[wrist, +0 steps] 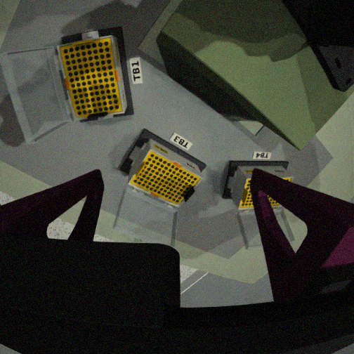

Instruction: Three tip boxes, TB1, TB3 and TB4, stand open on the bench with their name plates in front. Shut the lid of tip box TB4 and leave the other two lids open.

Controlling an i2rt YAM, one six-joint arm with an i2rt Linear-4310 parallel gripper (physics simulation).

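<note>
Tip box TB4 (248,191) is at the right, its yellow rack partly hidden behind my right finger; its clear lid (243,230) stands open on the side away from its name plate (262,155). Tip box TB3 (166,177) is near the middle with its clear lid (146,216) open and its name plate (181,140) above it in the view. Tip box TB1 (93,77) is at the upper left, its clear lid (37,95) open to the left, its name plate (136,71) to the right. My gripper (176,177) is open wide and empty, high above the bench, fingertips apart on either side of TB3 in the view.
A large green block-like object (240,85) fills the upper right, close to TB4's name plate. A black part (336,65) shows at the top right corner. Dark shadows lie around TB1 and TB3. A speckled light surface shows beyond the bench's lower edge.
</note>
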